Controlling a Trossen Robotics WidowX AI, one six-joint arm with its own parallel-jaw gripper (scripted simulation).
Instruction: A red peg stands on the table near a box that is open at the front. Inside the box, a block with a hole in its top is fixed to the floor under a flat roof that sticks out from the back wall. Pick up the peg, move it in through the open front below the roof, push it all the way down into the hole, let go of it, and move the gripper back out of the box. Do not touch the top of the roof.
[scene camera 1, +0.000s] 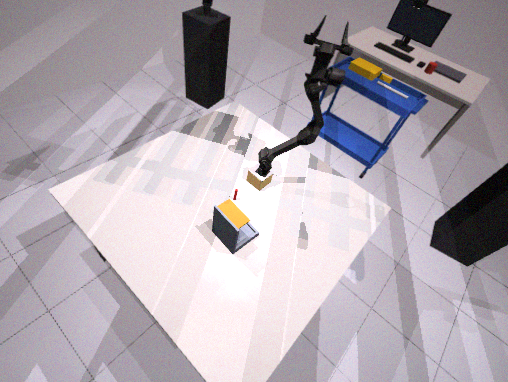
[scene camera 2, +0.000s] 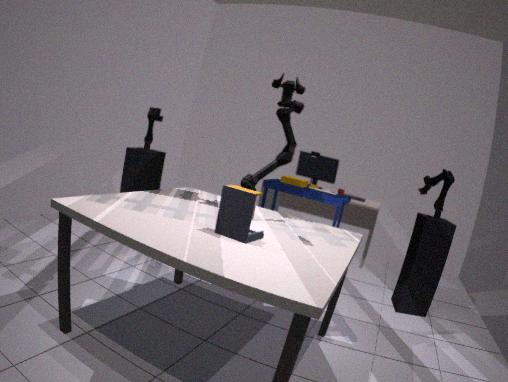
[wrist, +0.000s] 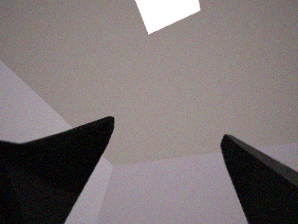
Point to my gripper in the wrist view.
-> At 167, 130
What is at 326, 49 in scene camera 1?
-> My gripper.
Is my gripper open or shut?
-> Open.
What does my gripper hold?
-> Nothing.
